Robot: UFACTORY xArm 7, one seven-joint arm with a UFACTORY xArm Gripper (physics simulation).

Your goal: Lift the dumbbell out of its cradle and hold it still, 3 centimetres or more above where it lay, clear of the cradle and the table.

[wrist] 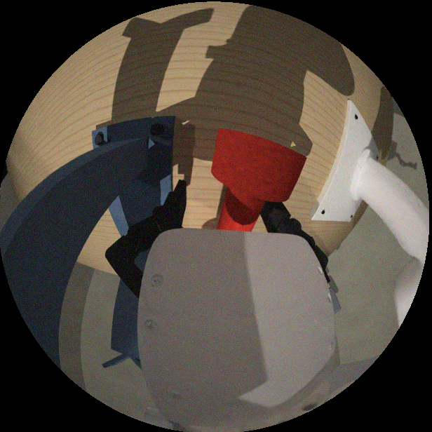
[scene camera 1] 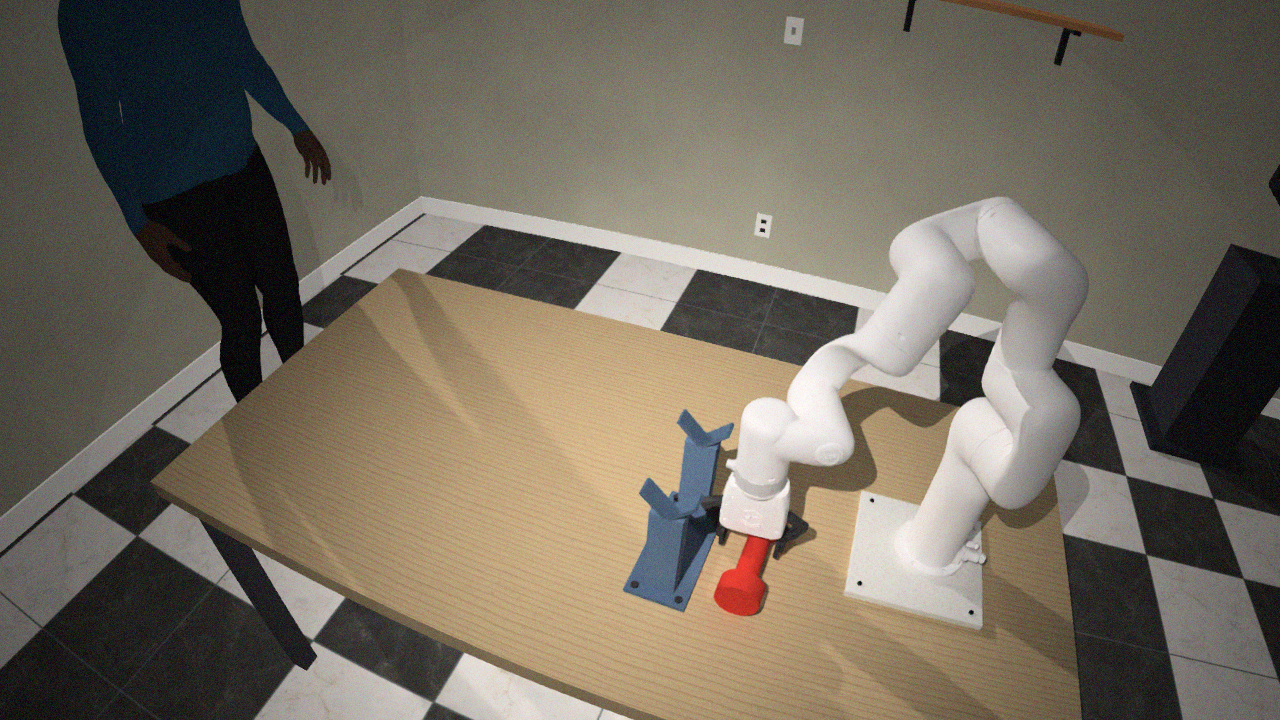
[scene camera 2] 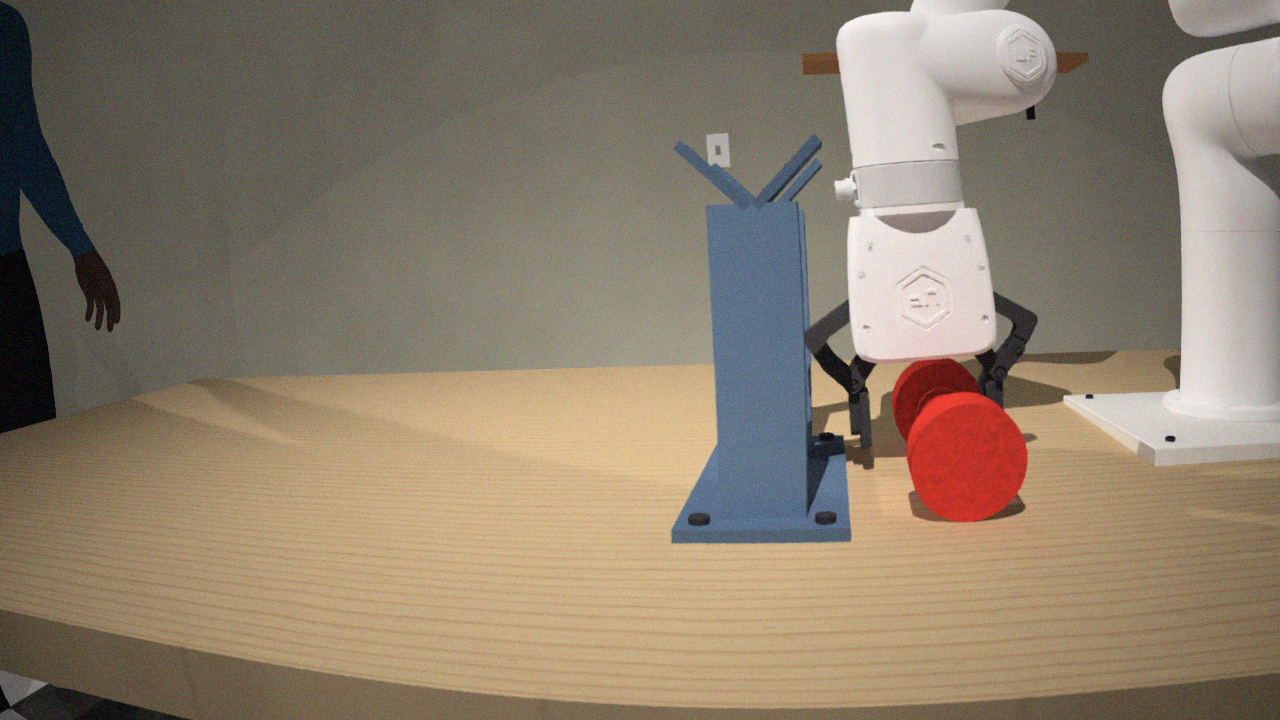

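Where they show: gripper, fingertip midpoint: [scene camera 1: 749,545]; arm's base, link origin: [scene camera 1: 928,549] [scene camera 2: 1229,408].
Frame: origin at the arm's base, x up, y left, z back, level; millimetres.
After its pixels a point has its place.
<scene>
The red dumbbell [scene camera 1: 739,592] @[x 52, y 230, z -290 mm] [scene camera 2: 966,458] @[x 29, y 230, z -293 mm] [wrist: 257,162] lies on its side on the table, to the right of the blue cradle [scene camera 1: 666,550] @[x 105, y 236, z -405 mm] [scene camera 2: 760,358] @[x 91, y 236, z -411 mm] [wrist: 50,235]. The cradle stands upright and its two V-shaped rests are empty. My gripper [scene camera 1: 751,544] @[x 12, y 108, z -301 mm] [scene camera 2: 928,420] @[x 12, y 108, z -301 mm] [wrist: 227,196] is open and points down over the dumbbell, low near the table. Its fingers stand on either side of the handle. The right finger looks closer to the dumbbell than the left one, which stands between dumbbell and cradle. The gripper body hides the far part of the dumbbell in the wrist view.
The wooden table [scene camera 1: 429,447] @[x -10, y 117, z -915 mm] [scene camera 2: 358,555] @[x -9, y 301, z -638 mm] carries everything. The arm's white base plate [scene camera 1: 913,604] @[x 3, y 125, z -17 mm] [scene camera 2: 1145,438] @[x 3, y 103, z -127 mm] [wrist: 335,190] is to the right of the dumbbell. The cradle's posts rise close beside the gripper's left side. A person [scene camera 1: 205,179] stands beyond the table's far left corner.
</scene>
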